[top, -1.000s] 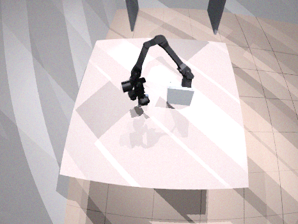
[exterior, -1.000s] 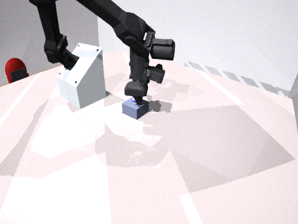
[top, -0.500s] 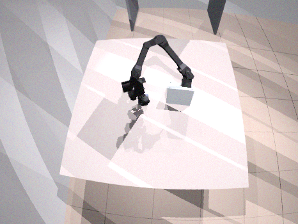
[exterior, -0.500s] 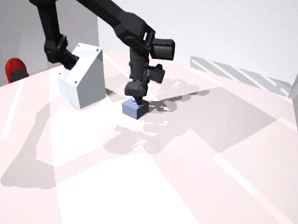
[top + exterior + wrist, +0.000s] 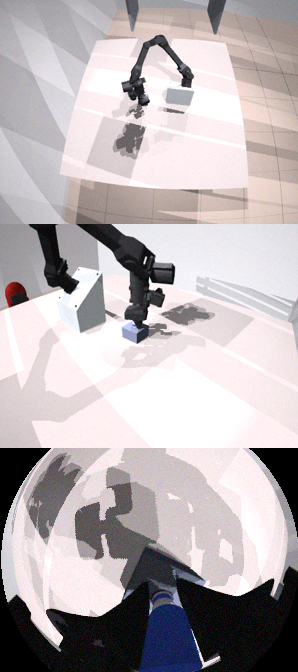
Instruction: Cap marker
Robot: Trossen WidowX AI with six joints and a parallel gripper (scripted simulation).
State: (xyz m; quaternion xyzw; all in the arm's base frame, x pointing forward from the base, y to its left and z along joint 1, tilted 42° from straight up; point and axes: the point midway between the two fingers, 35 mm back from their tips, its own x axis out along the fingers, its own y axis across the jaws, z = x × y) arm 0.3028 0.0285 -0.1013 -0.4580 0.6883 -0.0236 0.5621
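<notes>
Now: the blue cap 1 cm behind my gripper tip, 1 cm to the right of it and 5 cm above it.
</notes>
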